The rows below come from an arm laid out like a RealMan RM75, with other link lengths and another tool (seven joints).
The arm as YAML. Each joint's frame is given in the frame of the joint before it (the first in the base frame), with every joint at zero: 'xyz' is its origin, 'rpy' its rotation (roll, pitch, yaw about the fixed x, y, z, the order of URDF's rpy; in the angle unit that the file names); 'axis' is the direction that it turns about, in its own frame. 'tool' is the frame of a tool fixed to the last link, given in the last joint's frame.
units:
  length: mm
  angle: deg
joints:
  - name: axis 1
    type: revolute
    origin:
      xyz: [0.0, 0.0, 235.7]
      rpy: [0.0, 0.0, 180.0]
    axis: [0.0, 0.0, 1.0]
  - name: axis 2
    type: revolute
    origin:
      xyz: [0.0, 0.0, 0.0]
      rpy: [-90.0, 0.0, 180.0]
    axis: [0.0, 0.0, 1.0]
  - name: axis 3
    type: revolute
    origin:
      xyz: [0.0, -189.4, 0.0]
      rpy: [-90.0, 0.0, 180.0]
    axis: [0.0, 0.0, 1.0]
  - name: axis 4
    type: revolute
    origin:
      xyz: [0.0, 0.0, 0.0]
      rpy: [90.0, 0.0, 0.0]
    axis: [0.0, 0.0, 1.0]
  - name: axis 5
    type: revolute
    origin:
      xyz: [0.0, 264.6, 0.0]
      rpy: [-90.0, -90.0, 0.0]
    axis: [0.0, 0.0, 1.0]
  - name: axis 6
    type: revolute
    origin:
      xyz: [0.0, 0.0, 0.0]
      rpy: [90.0, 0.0, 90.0]
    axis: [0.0, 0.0, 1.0]
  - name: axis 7
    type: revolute
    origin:
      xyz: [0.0, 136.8, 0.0]
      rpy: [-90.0, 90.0, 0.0]
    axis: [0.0, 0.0, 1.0]
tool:
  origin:
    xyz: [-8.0, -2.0, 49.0]
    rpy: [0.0, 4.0, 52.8]
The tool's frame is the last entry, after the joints.
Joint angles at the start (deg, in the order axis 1, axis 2, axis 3, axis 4, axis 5, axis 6, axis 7):
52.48, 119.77, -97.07, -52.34, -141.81, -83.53, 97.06
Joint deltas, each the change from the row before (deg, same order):
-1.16, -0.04, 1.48, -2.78, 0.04, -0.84, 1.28
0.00, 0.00, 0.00, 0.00, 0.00, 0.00, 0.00
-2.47, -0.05, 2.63, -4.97, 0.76, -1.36, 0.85
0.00, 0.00, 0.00, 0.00, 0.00, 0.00, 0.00
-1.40, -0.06, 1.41, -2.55, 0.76, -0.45, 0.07
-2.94, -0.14, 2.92, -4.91, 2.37, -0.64, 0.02
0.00, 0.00, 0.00, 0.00, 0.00, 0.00, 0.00
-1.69, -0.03, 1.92, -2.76, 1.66, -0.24, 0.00
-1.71, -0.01, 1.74, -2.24, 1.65, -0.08, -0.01
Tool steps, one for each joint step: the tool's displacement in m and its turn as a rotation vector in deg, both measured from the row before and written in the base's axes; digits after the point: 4 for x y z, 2 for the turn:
-0.0084, 0.0020, 0.0057, 1.49, 1.85, -0.97
0.0000, 0.0000, 0.0000, 0.00, 0.00, 0.00
-0.0133, 0.0024, 0.0113, 1.91, 3.85, -1.04
0.0000, 0.0000, 0.0000, 0.00, 0.00, 0.00
-0.0065, 0.0016, 0.0066, 1.01, 2.34, -0.33
-0.0125, 0.0030, 0.0145, 2.08, 5.31, -0.85
0.0000, 0.0000, 0.0000, 0.00, 0.00, 0.00
-0.0073, 0.0022, 0.0098, 1.41, 3.38, -0.55
-0.0044, 0.0018, 0.0091, 1.32, 3.09, -0.79

